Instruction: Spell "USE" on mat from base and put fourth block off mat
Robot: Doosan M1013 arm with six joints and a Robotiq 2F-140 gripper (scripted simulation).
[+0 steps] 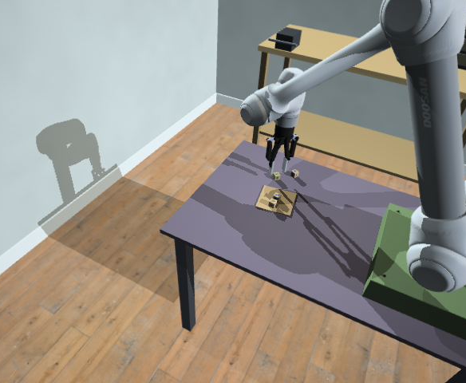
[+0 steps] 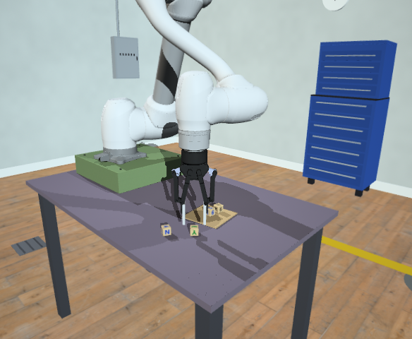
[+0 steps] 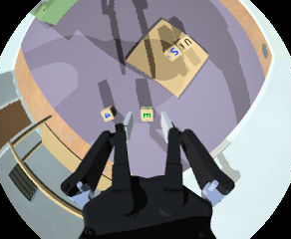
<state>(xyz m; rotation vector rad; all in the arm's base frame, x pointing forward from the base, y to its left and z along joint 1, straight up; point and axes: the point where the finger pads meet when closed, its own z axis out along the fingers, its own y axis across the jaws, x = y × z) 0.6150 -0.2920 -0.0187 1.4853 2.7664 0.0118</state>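
Right now the block is 7 cm behind my hand, 5 cm to the right of it and 6 cm below it.
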